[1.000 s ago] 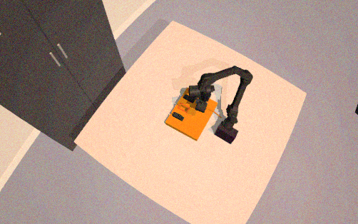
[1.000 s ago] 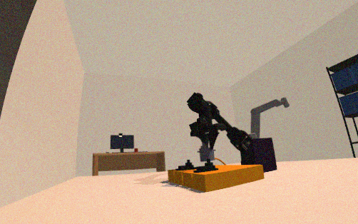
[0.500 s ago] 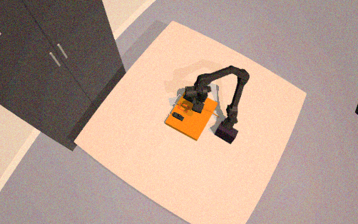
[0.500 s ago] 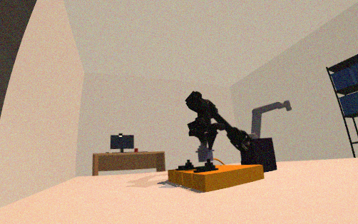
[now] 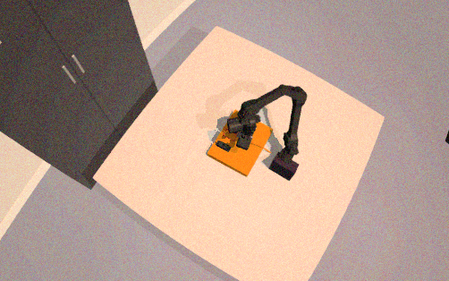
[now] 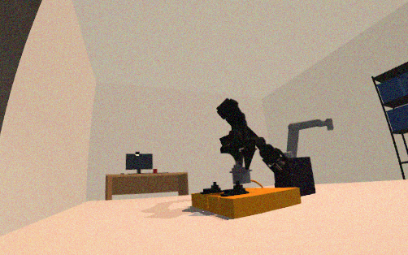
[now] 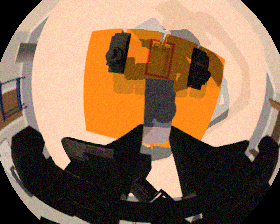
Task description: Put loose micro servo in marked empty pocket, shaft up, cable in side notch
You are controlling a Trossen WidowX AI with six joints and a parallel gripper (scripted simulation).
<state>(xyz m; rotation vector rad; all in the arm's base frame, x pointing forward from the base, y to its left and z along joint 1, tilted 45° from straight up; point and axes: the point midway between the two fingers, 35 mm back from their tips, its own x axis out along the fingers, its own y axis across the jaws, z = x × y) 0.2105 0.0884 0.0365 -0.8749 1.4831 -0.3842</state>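
Right now the orange deck is 10 cm below my gripper tip and 1 cm behind it.
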